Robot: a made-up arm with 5 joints.
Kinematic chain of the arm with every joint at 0, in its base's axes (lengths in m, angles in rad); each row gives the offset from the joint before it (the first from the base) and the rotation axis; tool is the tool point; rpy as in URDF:
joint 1: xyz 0.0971 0 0.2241 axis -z
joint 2: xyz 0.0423 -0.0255 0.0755 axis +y
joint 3: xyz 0.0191 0 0.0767 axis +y
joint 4: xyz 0.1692 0 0.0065 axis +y
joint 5: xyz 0.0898 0.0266 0 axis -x
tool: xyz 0 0 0 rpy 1.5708 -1.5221 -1.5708
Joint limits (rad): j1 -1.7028..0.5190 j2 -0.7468..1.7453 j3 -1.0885..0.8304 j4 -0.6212..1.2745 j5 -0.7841..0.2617
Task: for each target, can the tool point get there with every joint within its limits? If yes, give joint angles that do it. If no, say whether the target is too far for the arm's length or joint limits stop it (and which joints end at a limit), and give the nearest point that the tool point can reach.
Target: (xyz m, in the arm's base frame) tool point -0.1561 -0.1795 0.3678
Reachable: no: joint limits stop it (at a limit: joint 2, joint 3) | nearest point 0.0165 -0.0571 0.2222 | short by 0.257 m
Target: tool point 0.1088 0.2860 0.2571
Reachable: yes | joints -1.5260 0.2286 0.0087 0.8469 -0.1714
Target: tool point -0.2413 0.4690 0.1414
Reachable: no: too far | nearest point 0.0484 0.3583 0.1915 | short by 0.314 m
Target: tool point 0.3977 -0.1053 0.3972
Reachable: yes | joints 0.3405 0.2757 -0.6433 0.8036 -0.1412
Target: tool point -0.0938 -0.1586 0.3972
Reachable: no: joint limits stop it (at a limit: joint 2, joint 3, joint 4) | nearest point 0.0256 -0.0594 0.2297 | short by 0.228 m
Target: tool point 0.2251 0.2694 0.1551
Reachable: yes | joints -1.1234 0.8678 -0.1322 0.1720 0.0438
